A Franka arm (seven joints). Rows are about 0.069 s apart.
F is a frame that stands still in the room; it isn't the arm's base.
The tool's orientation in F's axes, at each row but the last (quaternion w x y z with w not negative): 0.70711, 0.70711, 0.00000, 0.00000; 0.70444, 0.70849, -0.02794, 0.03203; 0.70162, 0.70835, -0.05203, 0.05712; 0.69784, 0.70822, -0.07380, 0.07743; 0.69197, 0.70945, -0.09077, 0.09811; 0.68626, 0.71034, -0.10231, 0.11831; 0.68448, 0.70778, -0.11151, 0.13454
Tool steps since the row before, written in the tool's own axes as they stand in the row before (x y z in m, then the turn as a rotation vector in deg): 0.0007, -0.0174, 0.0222, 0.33, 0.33, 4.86; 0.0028, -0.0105, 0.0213, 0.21, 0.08, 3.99; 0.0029, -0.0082, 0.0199, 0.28, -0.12, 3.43; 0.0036, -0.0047, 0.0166, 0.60, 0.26, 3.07; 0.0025, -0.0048, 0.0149, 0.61, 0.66, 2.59; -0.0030, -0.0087, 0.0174, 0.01, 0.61, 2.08; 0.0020, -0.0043, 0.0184, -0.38, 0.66, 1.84
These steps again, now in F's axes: 0.0007, -0.0222, -0.0174, 0.33, -4.86, 0.33; 0.0038, -0.0212, -0.0103, 0.23, -3.99, 0.08; 0.0043, -0.0198, -0.0078, 0.32, -3.43, -0.11; 0.0046, -0.0165, -0.0041, 0.55, -3.07, 0.34; 0.0039, -0.0148, -0.0043, 0.45, -2.60, 0.74; 0.0003, -0.0171, -0.0097, -0.12, -2.10, 0.52; 0.0040, -0.0182, -0.0038, -0.51, -1.87, 0.44
